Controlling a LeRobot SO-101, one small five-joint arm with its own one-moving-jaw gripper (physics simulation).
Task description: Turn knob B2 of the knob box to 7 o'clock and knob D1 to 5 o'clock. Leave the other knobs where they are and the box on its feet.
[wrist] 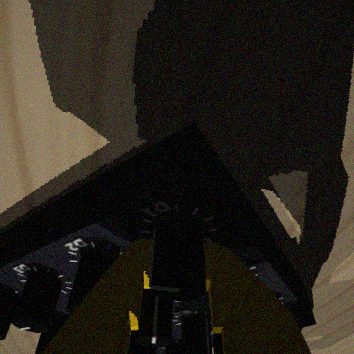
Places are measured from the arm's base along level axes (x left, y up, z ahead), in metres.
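Pixels of known places: end effector, tool point: (153, 257).
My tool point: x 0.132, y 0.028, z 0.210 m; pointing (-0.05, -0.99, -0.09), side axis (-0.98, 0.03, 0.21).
Behind a point stands the place of what it marks.
The knob box (190, 165) {x 0.130, y 0.019, z 0.233 m} is a dark box with its corner pointing up in the wrist view. Its feet do not show. Knob D1 (179, 260) {x 0.129, y 0.035, z 0.221 m} is a tall black knob at the lower middle, below a faint D1 label and tick marks. My gripper (179, 246) {x 0.132, y 0.028, z 0.210 m} has its two yellow-brown jaws pressed on both sides of D1 and is shut on it. A thin pale line crosses the knob's near end; its exact clock position is too dark to read. Knob B2 cannot be picked out.
A black knob (95, 260) {x 0.146, y 0.026, z 0.201 m}, with a label that looks like D2, stands left of the left jaw. Another black knob (42, 287) {x 0.161, y 0.028, z 0.180 m} stands farther left, its label partly legible. The wood-grained table (25, 125) {x 0.174, y 0.000, z 0.219 m} shows at the upper left, with broad dark shadows behind the box.
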